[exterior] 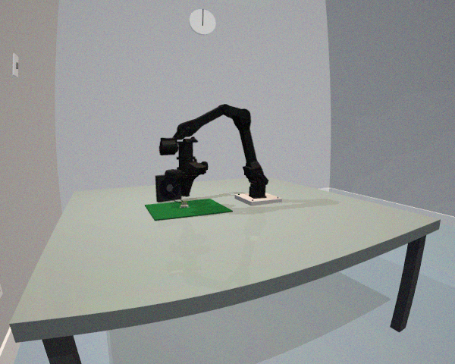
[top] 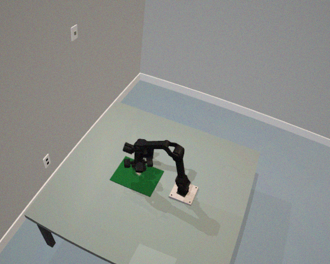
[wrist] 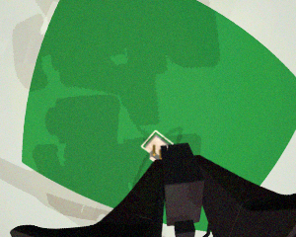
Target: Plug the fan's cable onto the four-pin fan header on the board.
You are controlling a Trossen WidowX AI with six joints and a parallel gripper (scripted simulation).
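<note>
My gripper tip is 10 mm short of the cream four-pin header, 20 mm to the left of it and 60 mm above it. Round my gripper tip: black fan (60 mm ahead, 170 mm to the right, 10 mm below); then black plug (10 mm ahead, 10 mm to the right, 10 mm above); then green board (10 mm ahead, 80 mm below).
</note>
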